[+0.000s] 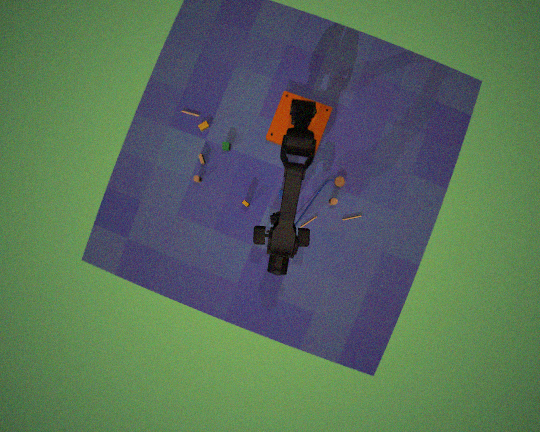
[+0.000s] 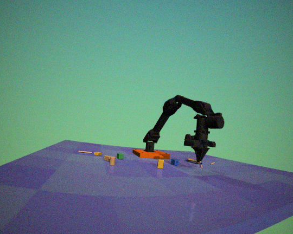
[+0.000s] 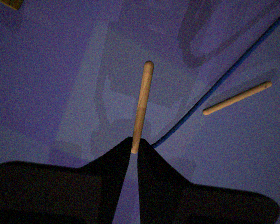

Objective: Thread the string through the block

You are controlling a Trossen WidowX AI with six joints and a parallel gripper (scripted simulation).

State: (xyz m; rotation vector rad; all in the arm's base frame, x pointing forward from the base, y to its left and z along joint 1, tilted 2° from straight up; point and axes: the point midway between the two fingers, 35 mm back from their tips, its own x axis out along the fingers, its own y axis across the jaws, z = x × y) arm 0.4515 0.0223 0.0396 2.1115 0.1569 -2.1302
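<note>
Now: the blue block 150 mm behind my gripper tip, 30 mm below it and 20 mm to the right of it. From my gripper tip the other things lie so: thin wooden stick (10 mm behind); wooden cylinder (170 mm to the left, 170 mm behind, 30 mm below); round wooden button (250 mm behind, 180 mm to the left, 40 mm below).
</note>
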